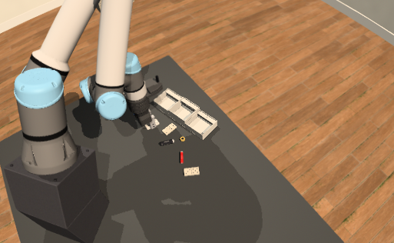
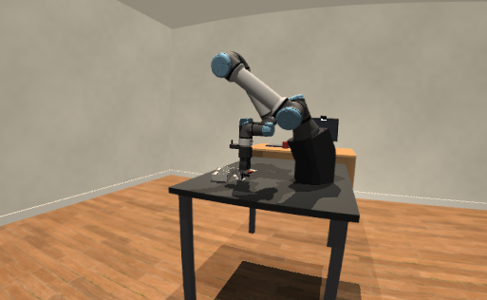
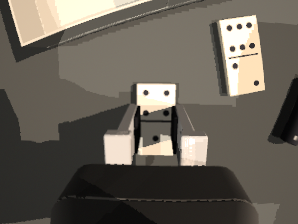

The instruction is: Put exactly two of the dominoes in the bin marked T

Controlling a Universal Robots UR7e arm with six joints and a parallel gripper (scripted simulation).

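Now: the yellow nut 120 mm to the right of my hand, 80 mm ahead of it and 20 mm below it. The rest, counted from my hand: black cylinder: 100 mm to the right, 20 mm ahead, 10 mm below; red cylinder: 180 mm to the right, 40 mm ahead, 10 mm below.
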